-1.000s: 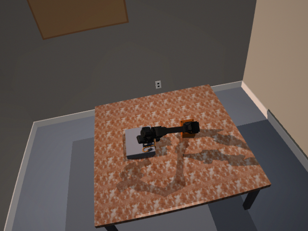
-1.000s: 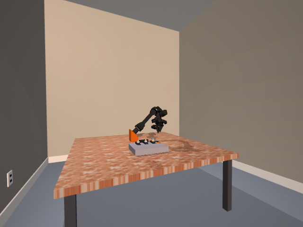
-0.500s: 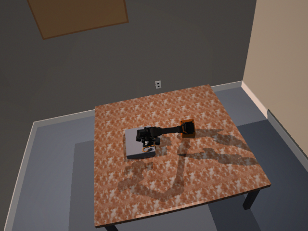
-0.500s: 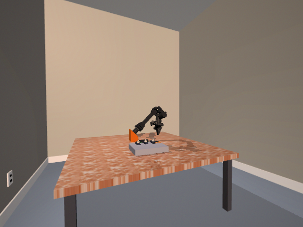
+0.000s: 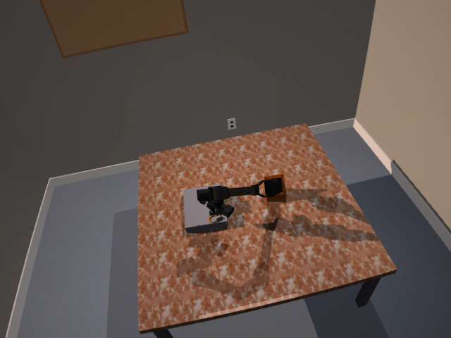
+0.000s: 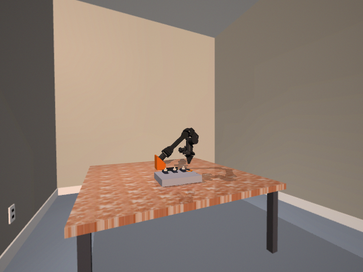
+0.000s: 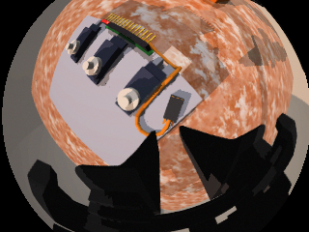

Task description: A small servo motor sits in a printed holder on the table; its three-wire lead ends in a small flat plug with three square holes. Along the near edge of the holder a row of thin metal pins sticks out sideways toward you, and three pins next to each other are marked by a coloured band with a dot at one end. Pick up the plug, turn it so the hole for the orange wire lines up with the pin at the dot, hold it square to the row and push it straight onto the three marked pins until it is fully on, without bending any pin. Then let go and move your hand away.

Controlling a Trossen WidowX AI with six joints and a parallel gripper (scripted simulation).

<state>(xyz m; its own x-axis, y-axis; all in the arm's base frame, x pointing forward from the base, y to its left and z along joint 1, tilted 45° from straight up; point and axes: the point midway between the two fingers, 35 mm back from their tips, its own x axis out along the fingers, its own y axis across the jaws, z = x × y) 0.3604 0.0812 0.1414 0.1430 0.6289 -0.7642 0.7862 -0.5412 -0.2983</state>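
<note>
Right now my gripper tip is 17 cm to the left of the red mark, 5 cm past it and 3 cm above it. Also, from my gripper tip: grey printed holder 13 cm to the right, 11 cm ahead, 8 cm below.
</note>
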